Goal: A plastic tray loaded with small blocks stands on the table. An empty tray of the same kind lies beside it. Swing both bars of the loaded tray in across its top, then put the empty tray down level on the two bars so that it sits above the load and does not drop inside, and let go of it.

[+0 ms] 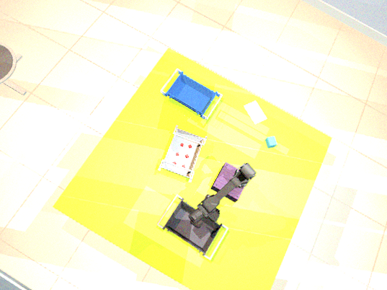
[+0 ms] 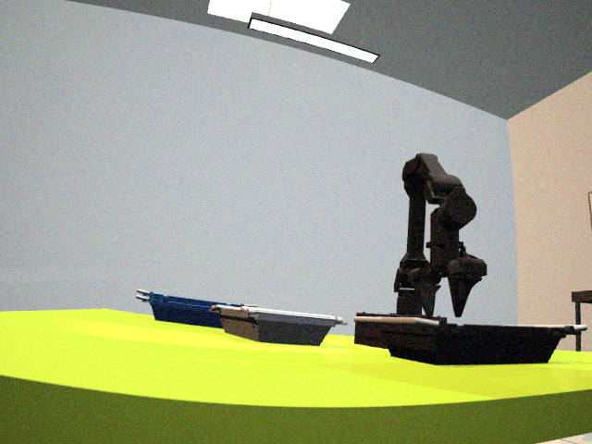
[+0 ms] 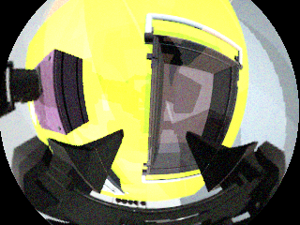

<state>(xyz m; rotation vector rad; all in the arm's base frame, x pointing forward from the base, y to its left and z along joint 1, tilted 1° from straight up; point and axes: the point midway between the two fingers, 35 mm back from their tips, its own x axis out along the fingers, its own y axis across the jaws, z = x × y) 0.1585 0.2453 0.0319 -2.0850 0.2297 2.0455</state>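
Now: gripper tip 20 mm short of the dark grey tray, 80 mm to the right of it and 30 mm above it. Also, from my gripper tip: white card 170 mm behind, 780 mm to the right, 70 mm below; cyan block 310 mm behind, 600 mm to the right, 50 mm below.
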